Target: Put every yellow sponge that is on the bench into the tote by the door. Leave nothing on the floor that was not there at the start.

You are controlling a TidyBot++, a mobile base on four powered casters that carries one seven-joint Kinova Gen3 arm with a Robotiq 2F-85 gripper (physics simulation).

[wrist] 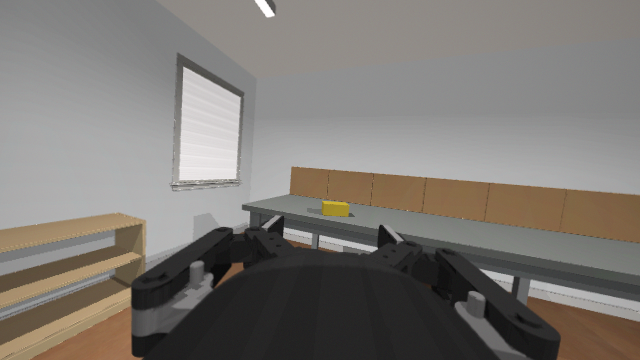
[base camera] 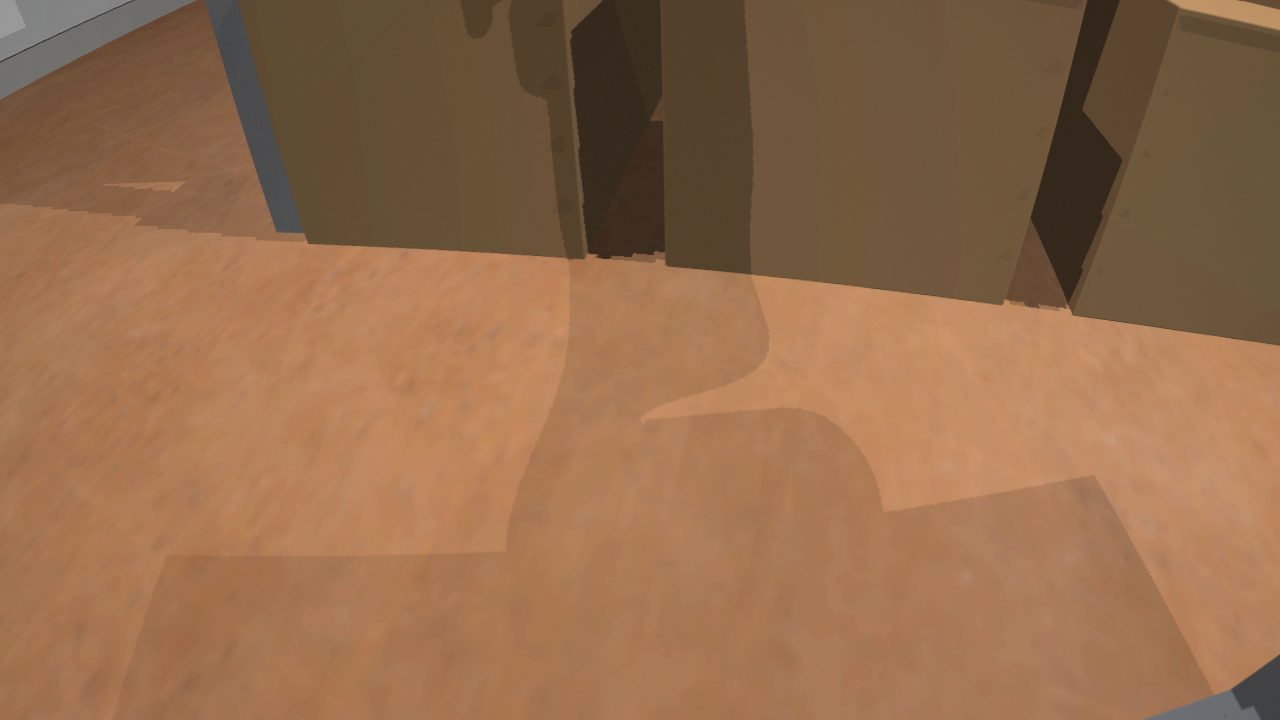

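A yellow sponge (wrist: 335, 209) lies on the grey top of the bench (wrist: 450, 234) in the wrist view, toward the bench's left end and in from its front edge. My gripper (wrist: 330, 230) is open, with nothing between its fingers. It points toward the bench, and the sponge shows beyond the fingertips, at a distance. The gripper does not show in the base view. The tote does not show in either view.
A low wooden shelf unit (wrist: 131, 245) stands at the left in the wrist view, below a window (wrist: 210, 125). Tan panels (wrist: 400, 192) line the bench's back. In the base view, brown upright panels (base camera: 859, 143) with narrow gaps stand ahead on the floor.
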